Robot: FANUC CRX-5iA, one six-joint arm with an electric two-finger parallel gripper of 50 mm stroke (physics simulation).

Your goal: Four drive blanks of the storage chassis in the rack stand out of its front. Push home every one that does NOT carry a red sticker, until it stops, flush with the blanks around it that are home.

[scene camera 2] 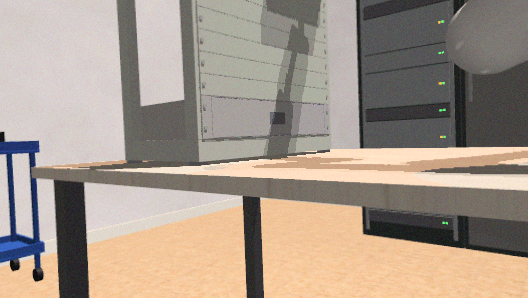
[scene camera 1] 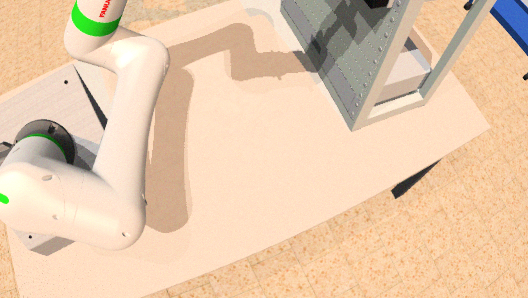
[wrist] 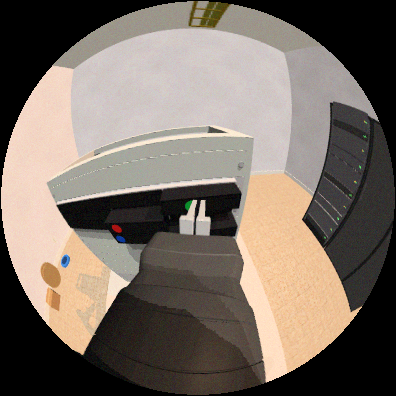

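There's a rack in the pictures, and my gripper is in them as well.
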